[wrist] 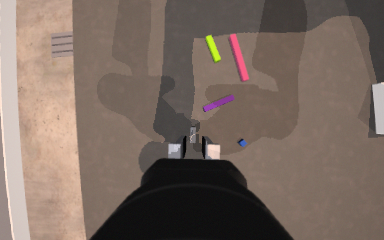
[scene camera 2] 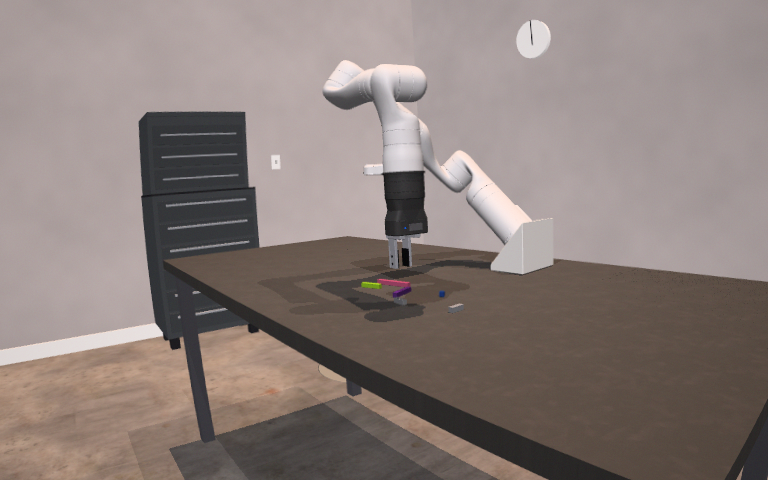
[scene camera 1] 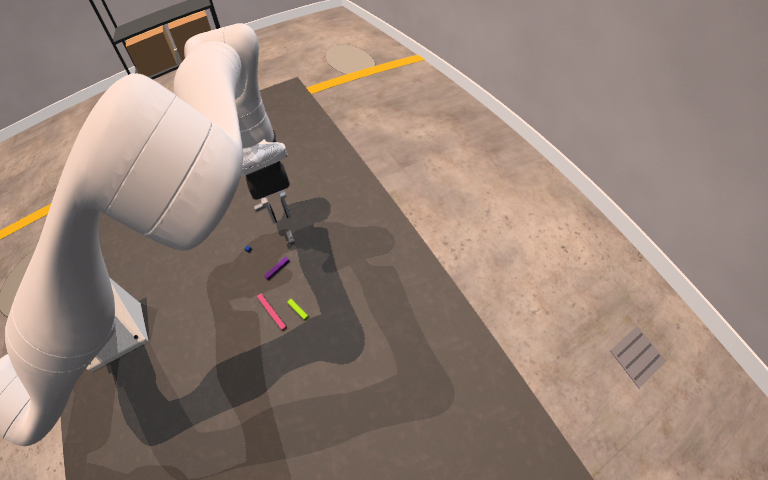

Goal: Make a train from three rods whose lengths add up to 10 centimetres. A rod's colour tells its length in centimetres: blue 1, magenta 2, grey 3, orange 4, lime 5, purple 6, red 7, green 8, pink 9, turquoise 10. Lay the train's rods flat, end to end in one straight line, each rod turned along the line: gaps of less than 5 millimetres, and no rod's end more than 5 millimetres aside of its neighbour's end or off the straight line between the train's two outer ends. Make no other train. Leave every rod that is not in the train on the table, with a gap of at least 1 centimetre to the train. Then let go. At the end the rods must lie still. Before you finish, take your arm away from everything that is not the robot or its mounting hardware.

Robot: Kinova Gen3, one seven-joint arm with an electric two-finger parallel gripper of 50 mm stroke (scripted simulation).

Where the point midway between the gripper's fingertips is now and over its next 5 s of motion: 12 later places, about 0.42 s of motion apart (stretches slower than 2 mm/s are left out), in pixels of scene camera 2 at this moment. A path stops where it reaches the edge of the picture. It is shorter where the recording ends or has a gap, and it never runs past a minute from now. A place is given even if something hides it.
My gripper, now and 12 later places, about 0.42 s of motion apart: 400, 267; 400, 268; 400, 274; 400, 281; 400, 289; 400, 292; 400, 292; 399, 295; 399, 299; 400, 290; 398, 260; 397, 254; 402, 253
